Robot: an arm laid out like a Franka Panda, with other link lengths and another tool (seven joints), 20 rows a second.
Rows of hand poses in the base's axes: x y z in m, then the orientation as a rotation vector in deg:
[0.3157 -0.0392 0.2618 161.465 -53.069 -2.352]
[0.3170 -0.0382 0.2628 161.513 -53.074 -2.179]
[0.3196 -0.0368 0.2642 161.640 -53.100 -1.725]
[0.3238 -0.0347 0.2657 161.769 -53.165 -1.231]
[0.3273 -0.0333 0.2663 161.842 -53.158 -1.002]
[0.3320 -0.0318 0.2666 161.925 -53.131 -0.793]
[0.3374 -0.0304 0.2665 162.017 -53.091 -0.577]
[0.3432 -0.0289 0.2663 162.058 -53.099 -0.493]
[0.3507 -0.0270 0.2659 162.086 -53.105 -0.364]
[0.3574 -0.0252 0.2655 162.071 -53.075 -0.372]
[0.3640 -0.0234 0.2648 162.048 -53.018 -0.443]
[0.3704 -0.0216 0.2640 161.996 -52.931 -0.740]
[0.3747 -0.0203 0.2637 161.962 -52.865 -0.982]
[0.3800 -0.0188 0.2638 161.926 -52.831 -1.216]
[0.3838 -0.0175 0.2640 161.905 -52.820 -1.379]
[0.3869 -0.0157 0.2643 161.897 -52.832 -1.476]
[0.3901 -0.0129 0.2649 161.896 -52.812 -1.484]
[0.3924 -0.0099 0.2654 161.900 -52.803 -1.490]
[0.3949 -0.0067 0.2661 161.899 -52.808 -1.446]
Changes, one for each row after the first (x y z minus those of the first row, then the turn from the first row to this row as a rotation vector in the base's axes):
[0.0013 0.0010 0.0010 0.007 -0.124 0.016]
[0.0039 0.0024 0.0024 0.030 -0.451 0.051]
[0.0081 0.0045 0.0039 0.058 -0.810 0.064]
[0.0116 0.0059 0.0045 0.073 -0.975 0.096]
[0.0163 0.0074 0.0048 0.097 -1.126 0.142]
[0.0217 0.0088 0.0047 0.124 -1.283 0.198]
[0.0275 0.0103 0.0045 0.146 -1.349 0.206]
[0.0350 0.0122 0.0041 0.146 -1.440 0.215]
[0.0417 0.0140 0.0037 0.125 -1.426 0.231]
[0.0483 0.0158 0.0030 0.104 -1.366 0.259]
[0.0547 0.0176 0.0022 0.096 -1.150 0.287]
[0.0590 0.0189 0.0019 0.099 -0.978 0.308]
[0.0643 0.0204 0.0020 0.107 -0.814 0.309]
[0.0681 0.0217 0.0022 0.120 -0.704 0.302]
[0.0712 0.0235 0.0025 0.137 -0.642 0.287]
[0.0744 0.0263 0.0031 0.133 -0.634 0.300]
[0.0767 0.0293 0.0036 0.135 -0.630 0.306]
[0.0792 0.0325 0.0043 0.126 -0.658 0.305]

